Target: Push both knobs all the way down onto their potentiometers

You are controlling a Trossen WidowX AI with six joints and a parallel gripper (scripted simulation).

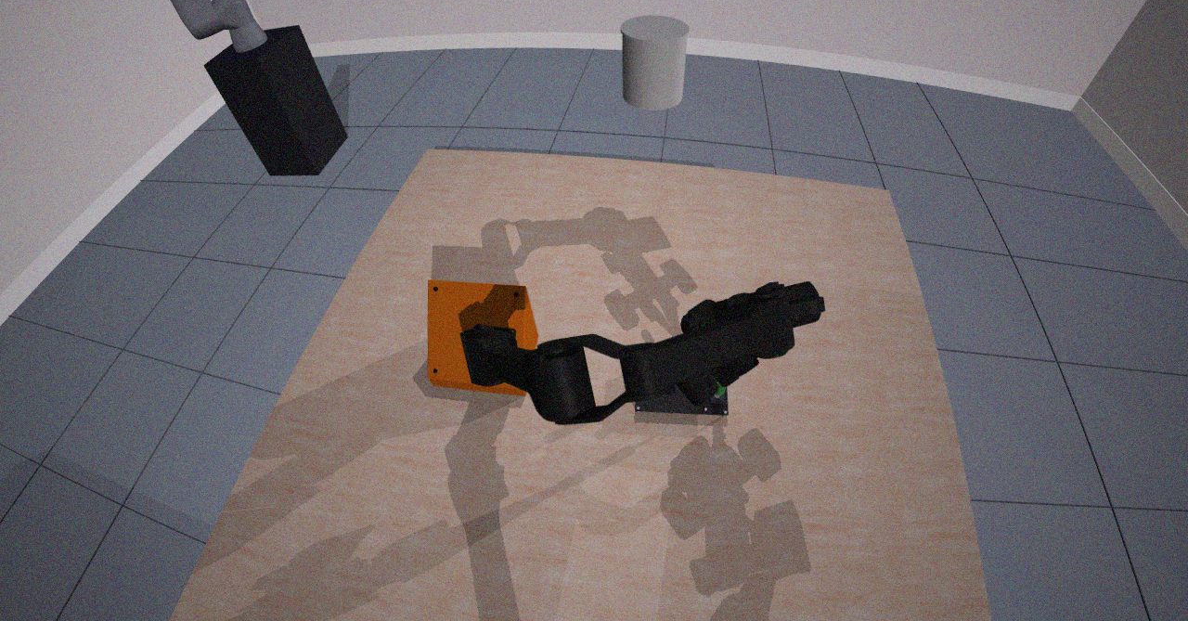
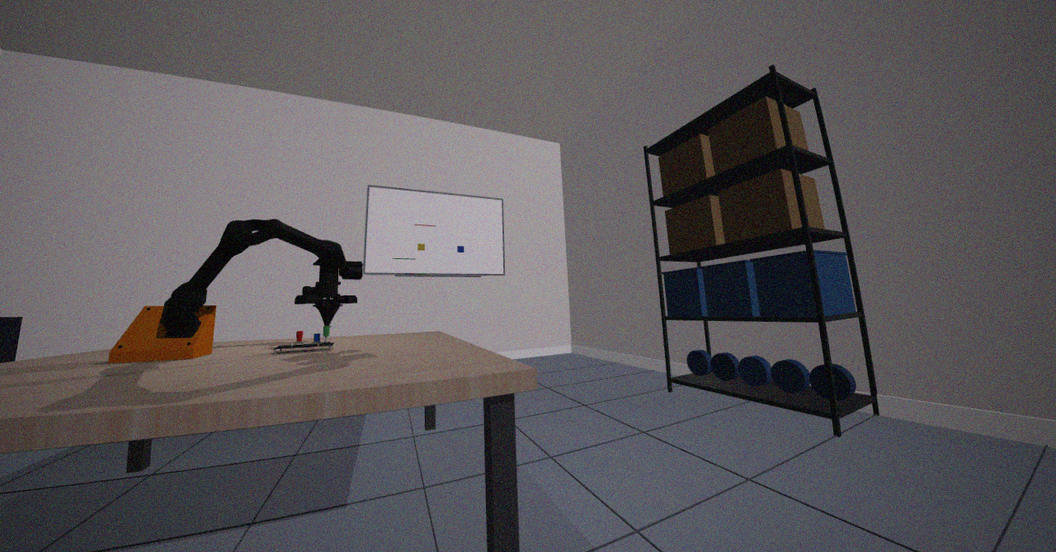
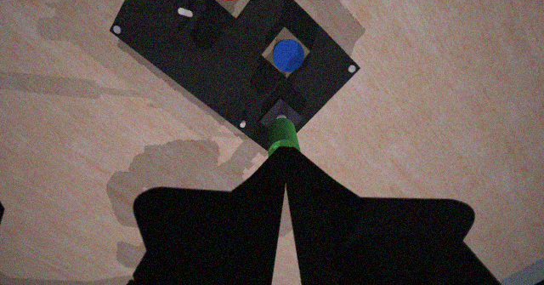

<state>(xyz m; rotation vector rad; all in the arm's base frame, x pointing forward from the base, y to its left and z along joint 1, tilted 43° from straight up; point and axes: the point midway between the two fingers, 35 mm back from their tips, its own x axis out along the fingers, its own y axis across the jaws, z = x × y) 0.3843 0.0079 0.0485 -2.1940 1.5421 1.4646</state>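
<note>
The green knob is 10 mm below my gripper tip. The rest, counted from my gripper tip: red knob: 80 mm behind, 40 mm to the left, 30 mm below.
</note>
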